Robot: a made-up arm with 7 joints.
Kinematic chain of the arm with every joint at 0, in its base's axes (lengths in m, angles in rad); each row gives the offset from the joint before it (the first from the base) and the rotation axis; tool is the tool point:
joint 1: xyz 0 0 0 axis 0 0.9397 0.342
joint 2: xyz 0 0 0 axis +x
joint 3: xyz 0 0 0 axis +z
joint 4: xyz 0.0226 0 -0.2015 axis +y
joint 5: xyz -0.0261 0 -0.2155 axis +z
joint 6: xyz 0 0 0 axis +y
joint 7: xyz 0 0 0 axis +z
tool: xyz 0 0 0
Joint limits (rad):
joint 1: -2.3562..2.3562
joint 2: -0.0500..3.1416
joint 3: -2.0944..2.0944
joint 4: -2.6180..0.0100
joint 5: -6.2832..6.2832
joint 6: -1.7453..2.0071
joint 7: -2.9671..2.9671
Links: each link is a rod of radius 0.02 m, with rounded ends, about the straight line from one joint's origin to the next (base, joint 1, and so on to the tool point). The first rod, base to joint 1, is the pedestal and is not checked.
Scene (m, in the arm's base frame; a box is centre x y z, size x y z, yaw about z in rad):
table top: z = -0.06
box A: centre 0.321 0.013 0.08 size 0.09 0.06 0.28 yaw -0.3
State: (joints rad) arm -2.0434 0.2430 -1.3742 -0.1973 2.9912 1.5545 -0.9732
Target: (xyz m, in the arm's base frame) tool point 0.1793 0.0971 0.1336
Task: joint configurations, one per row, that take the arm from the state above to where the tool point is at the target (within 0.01 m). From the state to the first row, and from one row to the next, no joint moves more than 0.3 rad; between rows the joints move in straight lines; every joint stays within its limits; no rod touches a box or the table.
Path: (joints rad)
1: -2.1465 0.4613 -1.3297 -0.3786 3.0258 1.5177 -1.1440
2: -2.2496 0.6797 -1.2852 -0.5598 3.0605 1.4809 -1.3149
3: -2.3526 0.8980 -1.2406 -0.7411 3.0951 1.4440 -1.4857
4: -2.2737 1.1300 -1.2903 -1.0202 3.0743 1.4661 -1.3832
5: -2.1947 1.3619 -1.3400 -1.2992 3.0535 1.4882 -1.2807
6: -2.1157 1.5938 -1.3897 -1.5783 3.0328 1.5103 -1.1782
7: -2.0368 1.8257 -1.4394 -1.8574 3.0120 1.5324 -1.0757
8: -1.9578 2.0577 -1.4891 -2.1364 2.9912 1.5545 -0.9732

